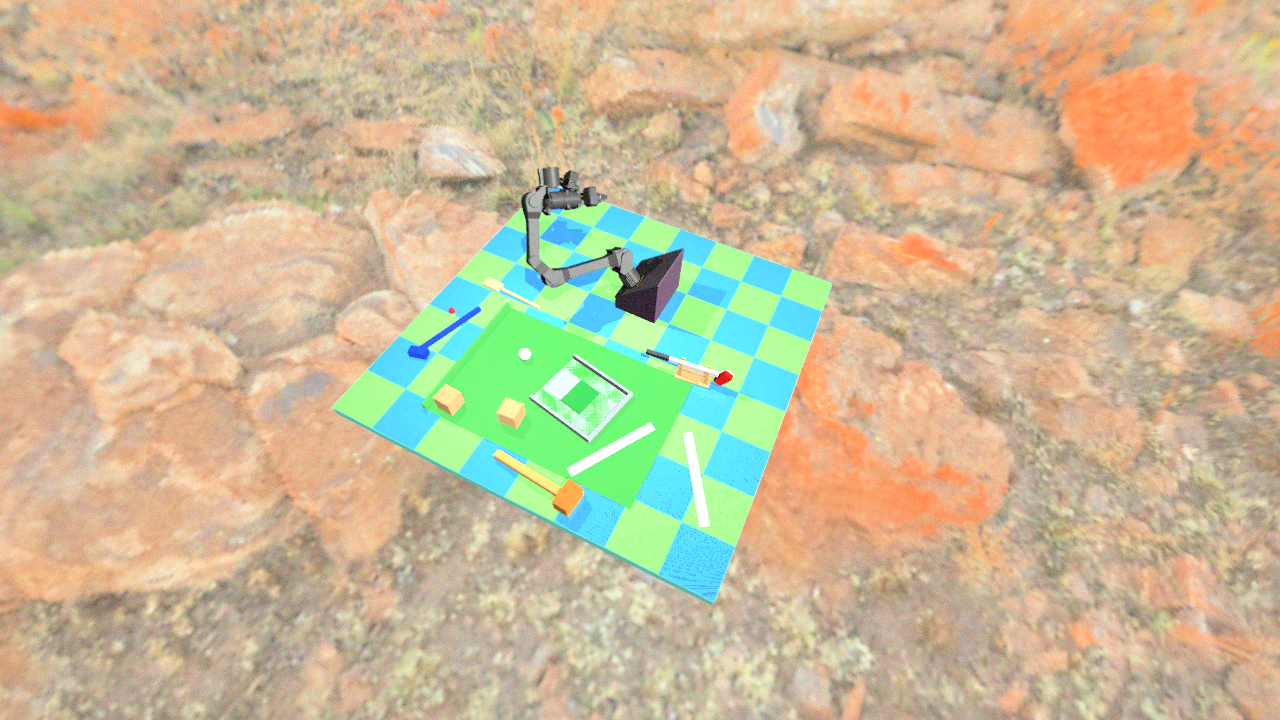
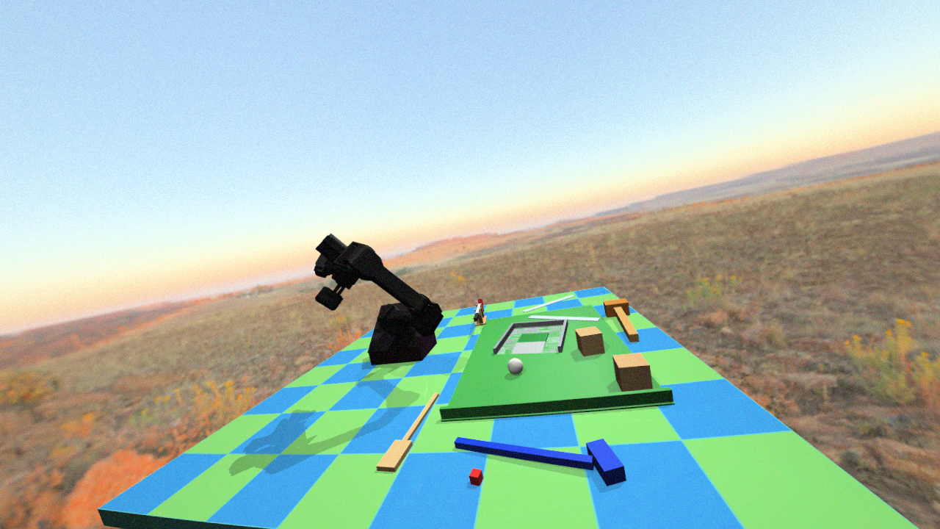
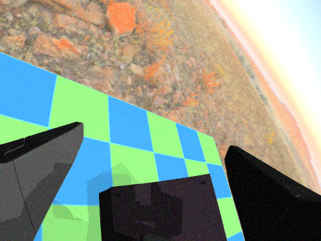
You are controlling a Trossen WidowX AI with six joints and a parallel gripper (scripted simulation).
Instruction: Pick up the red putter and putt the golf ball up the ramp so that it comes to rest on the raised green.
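The red putter lies 350 mm ahead of my gripper tip, 480 mm to the left of it and 270 mm below it. Also, from my gripper tip: white golf ball: 510 mm ahead, 50 mm to the right, 300 mm below; then small red cube: 430 mm ahead, 390 mm to the right, 320 mm below; then tan stick: 270 mm ahead, 260 mm to the right, 320 mm below.
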